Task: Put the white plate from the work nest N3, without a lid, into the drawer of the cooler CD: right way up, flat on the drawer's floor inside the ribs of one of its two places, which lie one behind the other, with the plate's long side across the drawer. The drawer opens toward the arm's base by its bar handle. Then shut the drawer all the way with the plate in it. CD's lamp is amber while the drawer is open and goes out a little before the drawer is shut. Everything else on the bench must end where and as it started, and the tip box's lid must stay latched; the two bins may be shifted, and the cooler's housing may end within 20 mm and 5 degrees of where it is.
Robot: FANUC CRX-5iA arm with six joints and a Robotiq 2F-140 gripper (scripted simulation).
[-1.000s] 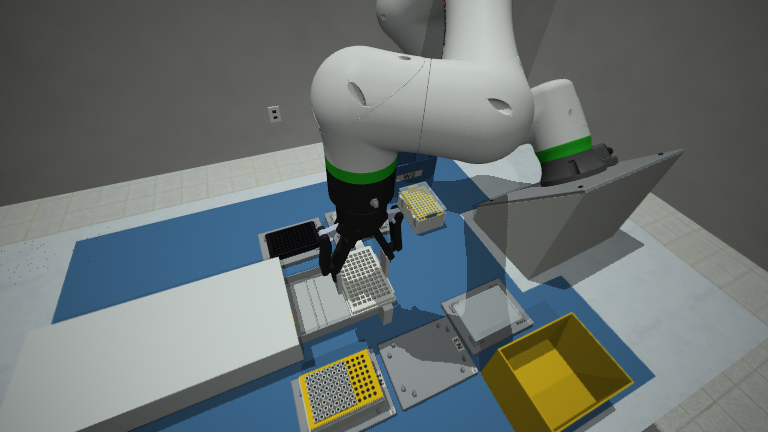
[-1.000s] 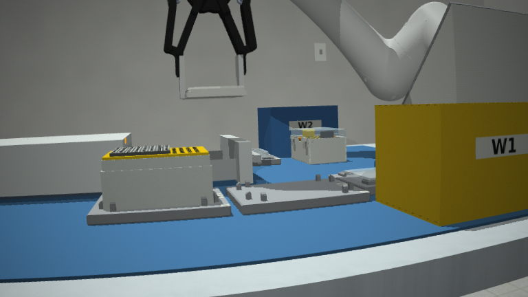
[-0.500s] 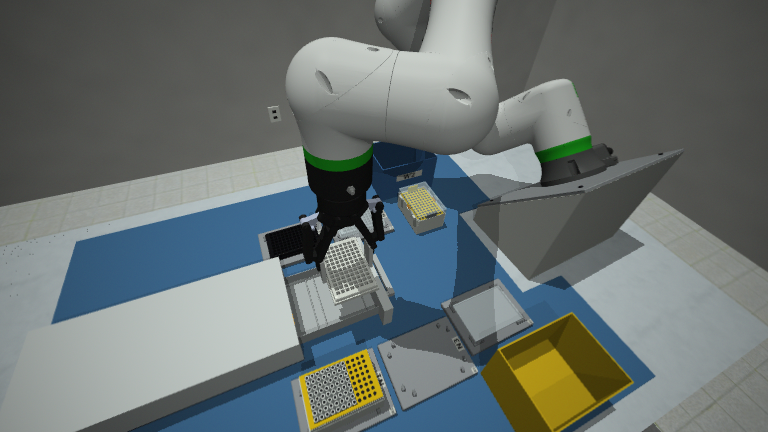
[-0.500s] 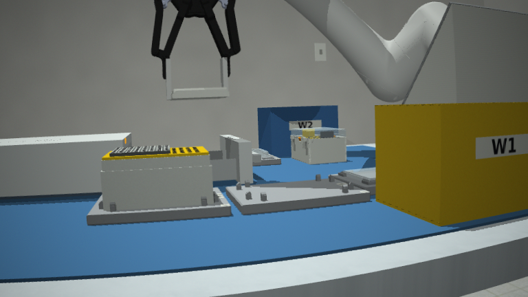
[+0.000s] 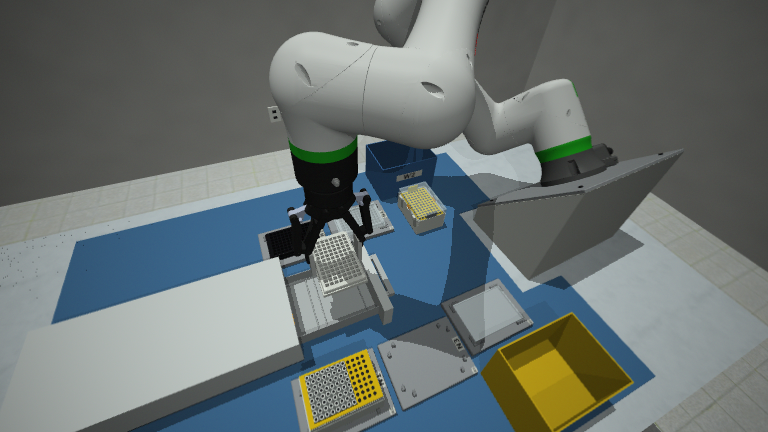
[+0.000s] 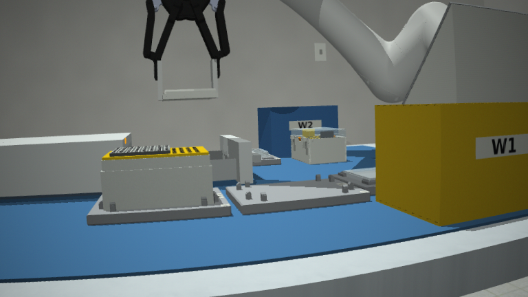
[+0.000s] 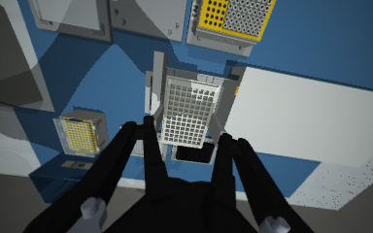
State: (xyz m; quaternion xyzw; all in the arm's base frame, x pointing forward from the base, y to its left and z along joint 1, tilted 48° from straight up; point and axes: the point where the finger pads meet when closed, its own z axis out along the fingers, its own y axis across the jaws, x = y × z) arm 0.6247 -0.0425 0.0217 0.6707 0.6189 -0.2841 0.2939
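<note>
The drawer lies 140 mm below my hand and 30 mm ahead of it. From my hand the other things lie so: white plate: 20 mm below; yellow tip box: 180 mm to the left, 110 mm below, 60 mm ahead; black plate: 190 mm to the right, 150 mm below, 50 mm ahead.
</note>
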